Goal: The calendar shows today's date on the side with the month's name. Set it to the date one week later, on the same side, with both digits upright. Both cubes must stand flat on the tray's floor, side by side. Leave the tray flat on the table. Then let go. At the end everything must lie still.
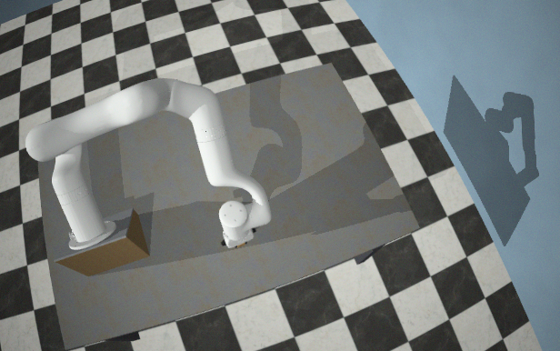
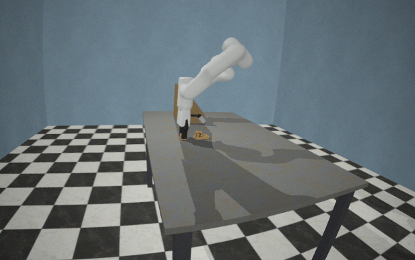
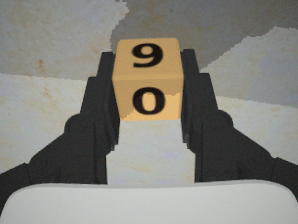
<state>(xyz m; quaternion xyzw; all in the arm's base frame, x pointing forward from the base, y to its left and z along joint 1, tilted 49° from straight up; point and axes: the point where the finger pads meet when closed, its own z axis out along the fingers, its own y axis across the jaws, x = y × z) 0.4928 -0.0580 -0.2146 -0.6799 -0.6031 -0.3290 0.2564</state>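
Right now the tray is 11 cm to the left of my hand, 2 cm below it and 1 cm ahead of it.
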